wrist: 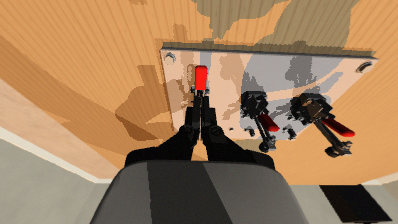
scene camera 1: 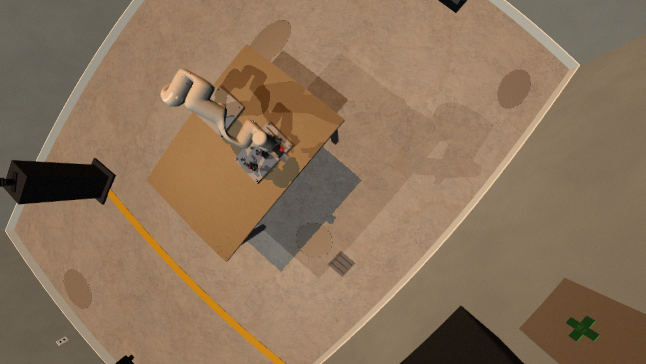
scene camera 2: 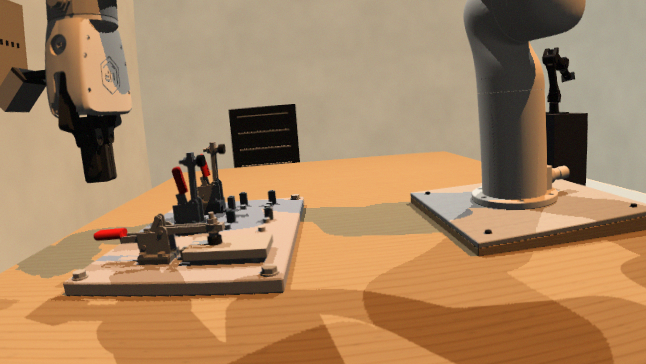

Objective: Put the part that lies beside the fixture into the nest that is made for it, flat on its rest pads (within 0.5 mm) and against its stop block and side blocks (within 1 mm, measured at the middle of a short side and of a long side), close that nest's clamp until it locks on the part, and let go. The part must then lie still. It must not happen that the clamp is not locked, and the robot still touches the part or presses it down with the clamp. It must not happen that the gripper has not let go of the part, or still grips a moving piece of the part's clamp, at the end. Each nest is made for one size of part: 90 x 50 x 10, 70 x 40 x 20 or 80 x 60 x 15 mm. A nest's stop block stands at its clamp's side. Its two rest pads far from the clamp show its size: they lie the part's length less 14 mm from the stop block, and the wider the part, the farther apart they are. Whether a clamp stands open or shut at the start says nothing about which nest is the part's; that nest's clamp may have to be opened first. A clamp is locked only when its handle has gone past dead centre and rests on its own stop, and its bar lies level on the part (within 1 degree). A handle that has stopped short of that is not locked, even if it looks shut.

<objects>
The same spot on a fixture: [scene camera 2: 117, 273] is [wrist: 178, 81].
</objects>
